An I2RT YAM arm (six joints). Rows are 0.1 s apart.
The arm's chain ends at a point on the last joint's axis. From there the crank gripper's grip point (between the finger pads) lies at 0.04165 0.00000 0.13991 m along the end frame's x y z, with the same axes.
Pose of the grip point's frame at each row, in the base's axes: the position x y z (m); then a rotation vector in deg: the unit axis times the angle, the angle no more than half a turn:
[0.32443 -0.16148 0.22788 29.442 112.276 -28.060]
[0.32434 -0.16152 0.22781 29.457 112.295 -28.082]
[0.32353 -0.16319 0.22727 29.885 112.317 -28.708]
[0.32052 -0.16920 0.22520 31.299 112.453 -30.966]
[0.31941 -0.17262 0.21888 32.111 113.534 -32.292]
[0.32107 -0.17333 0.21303 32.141 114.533 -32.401]
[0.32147 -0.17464 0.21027 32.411 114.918 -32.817]
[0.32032 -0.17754 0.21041 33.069 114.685 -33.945]
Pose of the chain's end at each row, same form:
[0.23861 -0.09121 0.32279 29.442 112.276 -28.060]
[0.23858 -0.09122 0.32275 29.457 112.295 -28.082]
[0.23882 -0.09169 0.32226 29.885 112.317 -28.708]
[0.23970 -0.09356 0.32037 31.299 112.453 -30.966]
[0.24243 -0.09526 0.31583 32.111 113.534 -32.292]
[0.24575 -0.09641 0.31162 32.141 114.533 -32.401]
[0.24746 -0.09723 0.30947 32.411 114.918 -32.817]
[0.24788 -0.09804 0.30911 33.069 114.685 -33.945]

